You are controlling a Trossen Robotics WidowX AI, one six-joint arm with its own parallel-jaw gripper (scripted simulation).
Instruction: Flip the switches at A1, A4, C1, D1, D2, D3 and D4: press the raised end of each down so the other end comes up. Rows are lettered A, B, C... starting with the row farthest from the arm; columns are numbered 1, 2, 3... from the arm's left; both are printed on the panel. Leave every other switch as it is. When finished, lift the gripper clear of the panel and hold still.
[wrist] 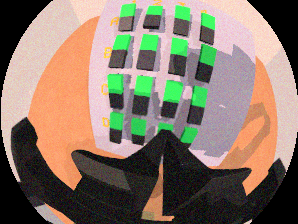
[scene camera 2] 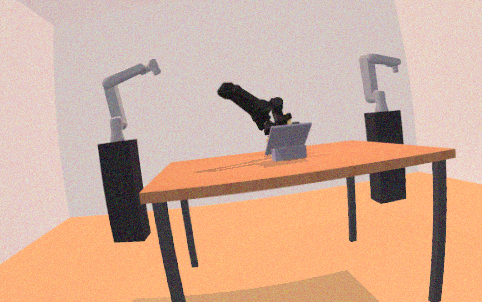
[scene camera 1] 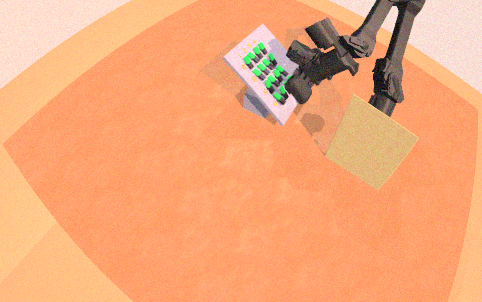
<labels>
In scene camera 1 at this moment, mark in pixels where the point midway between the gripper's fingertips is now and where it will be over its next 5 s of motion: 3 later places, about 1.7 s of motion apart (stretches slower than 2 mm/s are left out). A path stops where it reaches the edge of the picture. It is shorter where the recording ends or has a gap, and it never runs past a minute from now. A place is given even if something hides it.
The gripper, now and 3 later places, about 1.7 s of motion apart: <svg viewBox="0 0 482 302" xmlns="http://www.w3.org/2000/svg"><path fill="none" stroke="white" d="M287 84L302 78L291 78L302 75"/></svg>
</labels>
